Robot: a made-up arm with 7 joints. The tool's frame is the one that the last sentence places.
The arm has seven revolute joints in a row. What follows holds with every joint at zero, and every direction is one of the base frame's.
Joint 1 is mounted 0.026 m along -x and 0.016 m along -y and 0.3 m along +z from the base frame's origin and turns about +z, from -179.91 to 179.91 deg.
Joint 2 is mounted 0.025 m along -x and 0.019 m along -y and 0.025 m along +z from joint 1 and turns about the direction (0, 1, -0.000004), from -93.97 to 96.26 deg.
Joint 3 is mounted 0.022 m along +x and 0.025 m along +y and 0.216 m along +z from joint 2 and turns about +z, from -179.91 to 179.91 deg.
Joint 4 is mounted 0.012 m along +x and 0.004 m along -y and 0.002 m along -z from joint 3 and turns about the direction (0, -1, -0.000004), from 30.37 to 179.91 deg.
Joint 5 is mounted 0.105 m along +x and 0.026 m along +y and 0.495 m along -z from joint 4 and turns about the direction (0, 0.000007, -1), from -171.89 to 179.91 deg.
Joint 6 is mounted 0.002 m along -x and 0.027 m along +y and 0.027 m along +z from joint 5 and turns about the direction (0, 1, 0.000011), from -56.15 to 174.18 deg.
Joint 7 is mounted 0.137 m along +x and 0.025 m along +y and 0.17 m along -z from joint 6 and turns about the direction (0, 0.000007, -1), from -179.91 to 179.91 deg.
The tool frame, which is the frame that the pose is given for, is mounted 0.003 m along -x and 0.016 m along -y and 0.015 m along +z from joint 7; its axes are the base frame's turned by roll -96.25, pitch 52.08 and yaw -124.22 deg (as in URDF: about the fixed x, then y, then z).
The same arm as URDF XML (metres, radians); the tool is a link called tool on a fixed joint. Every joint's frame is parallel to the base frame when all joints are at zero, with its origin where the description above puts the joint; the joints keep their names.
<robot name="arm">
  <link name="base_link"/>
  <link name="link1"/>
  <link name="link2"/>
  <link name="link3"/>
  <link name="link4"/>
  <link name="link5"/>
  <link name="link6"/>
  <link name="link7"/>
  <link name="tool"/>
  <joint name="joint 1" type="revolute">
    <parent link="base_link"/>
    <child link="link1"/>
    <origin xyz="-0.026 -0.016 0.3" rpy="0 0 0"/>
    <axis xyz="0 0 1"/>
    <limit lower="-3.14" upper="3.14"/>
  </joint>
  <joint name="joint 2" type="revolute">
    <parent link="link1"/>
    <child link="link2"/>
    <origin xyz="-0.025 -0.019 0.025" rpy="0 0 0"/>
    <axis xyz="0 1 0"/>
    <limit lower="-1.6401" upper="1.6801"/>
  </joint>
  <joint name="joint 3" type="revolute">
    <parent link="link2"/>
    <child link="link3"/>
    <origin xyz="0.022 0.025 0.216" rpy="0 0 0"/>
    <axis xyz="0 0 1"/>
    <limit lower="-3.14" upper="3.14"/>
  </joint>
  <joint name="joint 4" type="revolute">
    <parent link="link3"/>
    <child link="link4"/>
    <origin xyz="0.012 -0.004 -0.002" rpy="0 0 0"/>
    <axis xyz="0 -1 0"/>
    <limit lower="0.5301" upper="3.14"/>
  </joint>
  <joint name="joint 5" type="revolute">
    <parent link="link4"/>
    <child link="link5"/>
    <origin xyz="0.105 0.026 -0.495" rpy="0 0 0"/>
    <axis xyz="0 0 -1"/>
    <limit lower="-3" upper="3.14"/>
  </joint>
  <joint name="joint 6" type="revolute">
    <parent link="link5"/>
    <child link="link6"/>
    <origin xyz="-0.002 0.027 0.027" rpy="0 0 0"/>
    <axis xyz="0 1 0"/>
    <limit lower="-0.98" upper="3.04"/>
  </joint>
  <joint name="joint 7" type="revolute">
    <parent link="link6"/>
    <child link="link7"/>
    <origin xyz="0.137 0.025 -0.17" rpy="0 0 0"/>
    <axis xyz="0 0 -1"/>
    <limit lower="-3.14" upper="3.14"/>
  </joint>
  <joint name="tool_fixed" type="fixed">
    <parent link="link7"/>
    <child link="tool"/>
    <origin xyz="-0.003 -0.016 0.015" rpy="-1.6799 0.909 -2.168"/>
  </joint>
</robot>

